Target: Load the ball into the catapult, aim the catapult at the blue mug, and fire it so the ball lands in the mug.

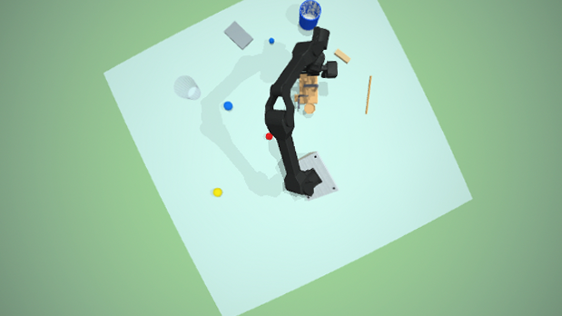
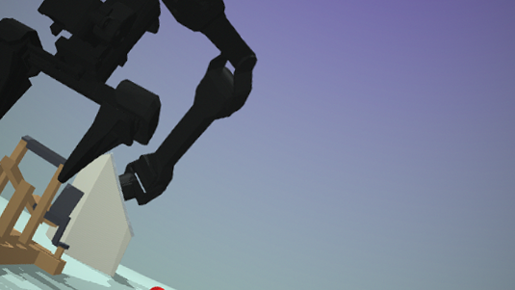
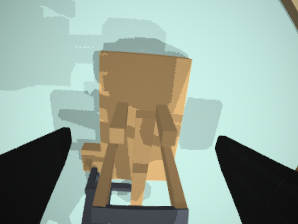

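Now: the red ball 10 cm behind my gripper tip, 28 cm to the left of it and 7 cm below it. Round my gripper tip: small wooden block: 1 cm ahead, 19 cm to the right, 8 cm below; small blue ball: 25 cm ahead, 3 cm to the left, 7 cm below; catapult: 5 cm behind, 5 cm to the left, 3 cm below.
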